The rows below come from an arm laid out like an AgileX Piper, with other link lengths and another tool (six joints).
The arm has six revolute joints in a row. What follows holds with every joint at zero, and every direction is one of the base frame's.
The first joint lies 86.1 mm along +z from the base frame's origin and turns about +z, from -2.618 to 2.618 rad.
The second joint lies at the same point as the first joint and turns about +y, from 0 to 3.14 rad.
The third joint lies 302.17 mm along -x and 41.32 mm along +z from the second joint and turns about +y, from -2.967 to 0 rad.
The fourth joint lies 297.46 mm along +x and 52.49 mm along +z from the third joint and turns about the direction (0.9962, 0, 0.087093), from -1.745 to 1.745 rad.
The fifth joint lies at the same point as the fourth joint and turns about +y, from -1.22 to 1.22 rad.
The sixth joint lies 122.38 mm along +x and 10.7 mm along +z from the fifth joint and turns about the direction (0.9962, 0, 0.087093), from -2.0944 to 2.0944 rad.
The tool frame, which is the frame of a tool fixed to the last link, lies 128.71 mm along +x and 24 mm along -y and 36.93 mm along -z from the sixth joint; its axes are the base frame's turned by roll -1.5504, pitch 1.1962 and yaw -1.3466 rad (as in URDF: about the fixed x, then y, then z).
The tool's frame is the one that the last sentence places.
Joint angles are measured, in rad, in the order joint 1, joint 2, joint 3, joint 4, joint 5, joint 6. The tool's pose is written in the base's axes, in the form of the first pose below.
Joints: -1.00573 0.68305 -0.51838 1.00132 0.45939 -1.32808
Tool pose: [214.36 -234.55 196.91], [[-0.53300 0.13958 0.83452], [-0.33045 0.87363 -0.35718], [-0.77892 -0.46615 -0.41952]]
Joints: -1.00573 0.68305 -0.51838 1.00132 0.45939 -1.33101
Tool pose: [214.32 -234.66 197.01], [[-0.53393 0.13806 0.83418], [-0.33272 0.87268 -0.35739], [-0.77731 -0.46837 -0.42002]]
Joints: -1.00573 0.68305 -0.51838 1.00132 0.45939 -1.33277
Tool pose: [214.29 -234.73 197.07], [[-0.53449 0.13714 0.83397], [-0.33408 0.87211 -0.35752], [-0.77635 -0.46970 -0.42032]]
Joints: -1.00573 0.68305 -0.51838 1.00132 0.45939 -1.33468
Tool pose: [214.27 -234.81 197.13], [[-0.53509 0.13614 0.83375], [-0.33556 0.87148 -0.35766], [-0.77529 -0.47115 -0.42064]]
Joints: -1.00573 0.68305 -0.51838 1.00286 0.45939 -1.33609
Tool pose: [214.38 -234.79 197.27], [[-0.53457 0.13612 0.83409], [-0.33594 0.87139 -0.35752], [-0.77549 -0.47132 -0.42009]]
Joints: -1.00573 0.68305 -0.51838 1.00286 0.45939 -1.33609
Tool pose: [214.38 -234.79 197.27], [[-0.53457 0.13612 0.83409], [-0.33594 0.87139 -0.35752], [-0.77549 -0.47132 -0.42009]]
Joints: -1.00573 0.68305 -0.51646 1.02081 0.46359 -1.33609
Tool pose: [216.21 -232.92 196.81], [[-0.52360 0.14035 0.84032], [-0.32674 0.87784 -0.35020], [-0.78682 -0.45793 -0.41378]]
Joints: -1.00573 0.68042 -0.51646 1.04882 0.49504 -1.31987
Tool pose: [221.94 -224.41 195.50], [[-0.49606 0.13438 0.85783], [-0.30455 0.89826 -0.31682], [-0.81313 -0.41841 -0.40467]]
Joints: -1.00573 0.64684 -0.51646 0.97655 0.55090 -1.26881
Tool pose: [219.19 -211.73 192.94], [[-0.51020 0.08927 0.85541], [-0.32159 0.90265 -0.28600], [-0.79767 -0.42101 -0.43182]]
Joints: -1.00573 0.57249 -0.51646 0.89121 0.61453 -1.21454
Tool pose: [211.36 -195.22 198.39], [[-0.51981 0.04738 0.85297], [-0.36391 0.89106 -0.27127], [-0.77290 -0.45141 -0.44593]]
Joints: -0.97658 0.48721 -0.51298 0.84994 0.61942 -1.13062
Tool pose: [207.82 -179.12 213.30], [[-0.48167 0.06575 0.87389], [-0.38042 0.88264 -0.27609], [-0.78948 -0.46542 -0.40013]]
